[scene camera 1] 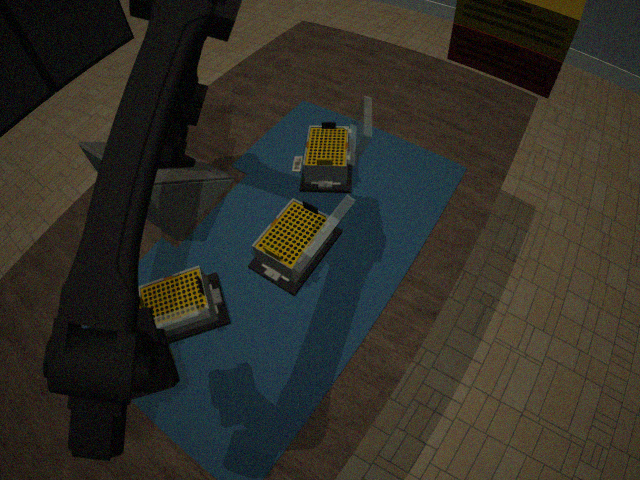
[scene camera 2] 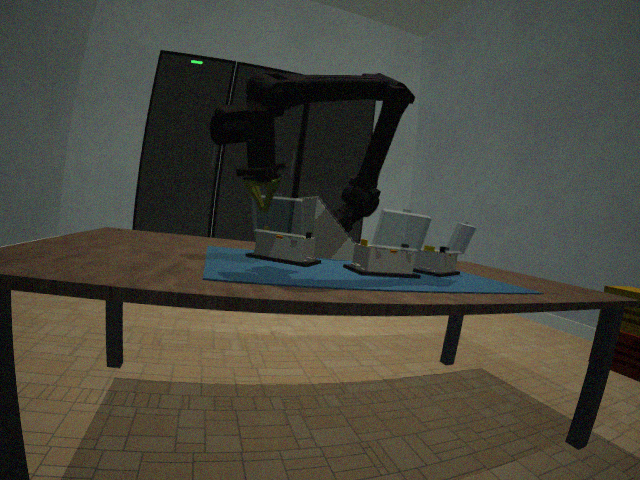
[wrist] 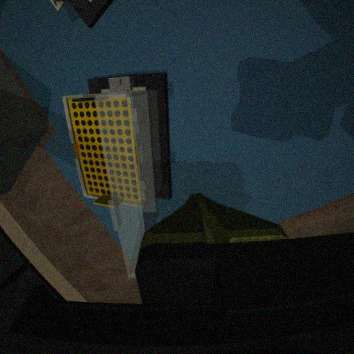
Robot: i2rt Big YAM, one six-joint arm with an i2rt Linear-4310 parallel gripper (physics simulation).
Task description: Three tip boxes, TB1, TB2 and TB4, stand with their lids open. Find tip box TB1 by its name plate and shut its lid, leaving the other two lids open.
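Seen in the pictures: gripper, fingertip midpoint: [scene camera 1: 165,351] [scene camera 2: 264,212] [wrist: 195,201]; arm's base, link origin: [scene camera 1: 163,161] [scene camera 2: 332,228].
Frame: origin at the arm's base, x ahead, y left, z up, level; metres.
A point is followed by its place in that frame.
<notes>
My gripper [scene camera 2: 264,206] {z 0.024, x 0.314, y -0.282 m} [wrist: 195,201] {z 0.024, x 0.314, y -0.282 m} is shut and empty. Its olive fingertips overlap the upper left edge of the near box's lid in the scene camera 2 view; contact cannot be told. The near tip box [scene camera 1: 178,297] [scene camera 2: 284,246] {z -0.047, x 0.273, y -0.219 m} [wrist: 105,145] {z 0.061, x 0.312, y -0.222 m} is partly behind the arm in the scene camera 1 view. Its clear lid [scene camera 2: 281,214] {z 0.024, x 0.301, y -0.241 m} [wrist: 131,245] {z 0.060, x 0.277, y -0.277 m} stands up, left of the fingers in the wrist view. The middle box [scene camera 1: 290,232] [scene camera 2: 382,259] {z -0.047, x 0.373, y -0.020 m} has its lid [scene camera 1: 333,222] {z 0.059, x 0.414, y 0.011 m} [scene camera 2: 403,227] {z 0.029, x 0.410, y 0.001 m} open. The far box [scene camera 1: 326,147] [scene camera 2: 436,261] {z -0.047, x 0.320, y 0.178 m} has its lid [scene camera 1: 367,116] {z 0.060, x 0.341, y 0.251 m} [scene camera 2: 461,238] {z 0.022, x 0.346, y 0.232 m} open. No name plate is readable.
A small white plate [scene camera 1: 297,163] {z -0.082, x 0.208, y 0.187 m} lies beside the far box. The boxes stand on a blue mat [scene camera 1: 413,175] {z -0.084, x 0.438, y 0.286 m} [scene camera 2: 232,268] {z -0.084, x 0.408, y -0.345 m} on a brown table [scene camera 1: 434,82] {z -0.087, x 0.345, y 0.654 m} [scene camera 2: 139,258] {z -0.087, x 0.371, y -0.524 m}. A grey wedge-shaped object [scene camera 1: 186,198] {z -0.018, x 0.109, y -0.039 m} [scene camera 2: 330,235] {z -0.019, x 0.108, y -0.047 m} stands behind the mat, beside the arm. Dark cabinets [scene camera 2: 178,139] stand behind.
</notes>
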